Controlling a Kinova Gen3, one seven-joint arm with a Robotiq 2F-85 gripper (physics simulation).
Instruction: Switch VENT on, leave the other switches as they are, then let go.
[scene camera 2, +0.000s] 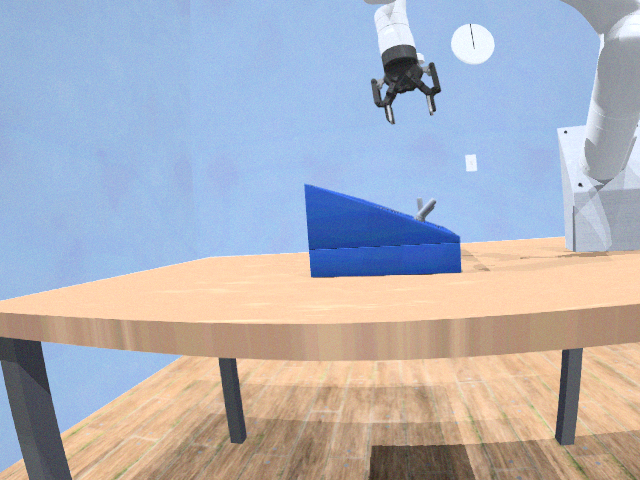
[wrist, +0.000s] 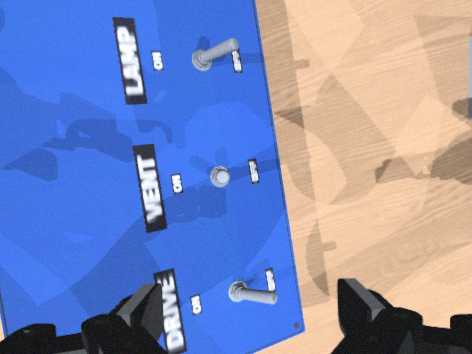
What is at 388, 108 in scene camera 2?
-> My gripper.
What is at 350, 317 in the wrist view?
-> My gripper.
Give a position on a blue sloped switch panel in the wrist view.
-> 120, 129
